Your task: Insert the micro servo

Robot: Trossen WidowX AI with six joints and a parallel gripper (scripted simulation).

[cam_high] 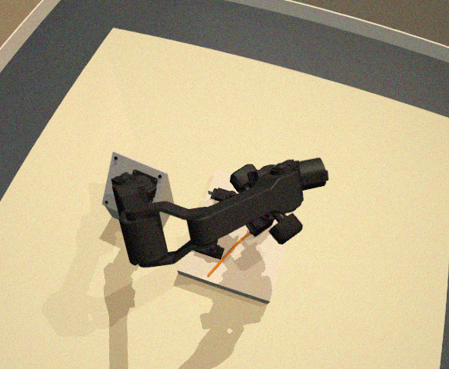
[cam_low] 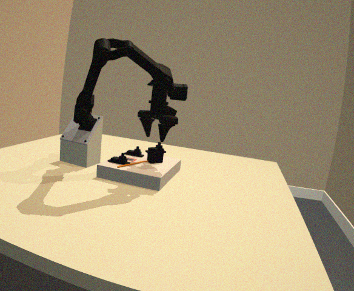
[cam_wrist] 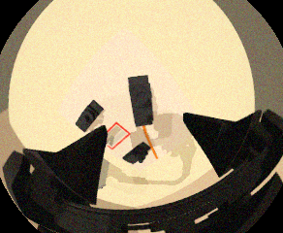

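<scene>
Now: gripper tip 1 cm short of the white deck block, 2 cm to the left of it and 12 cm above it.
</scene>
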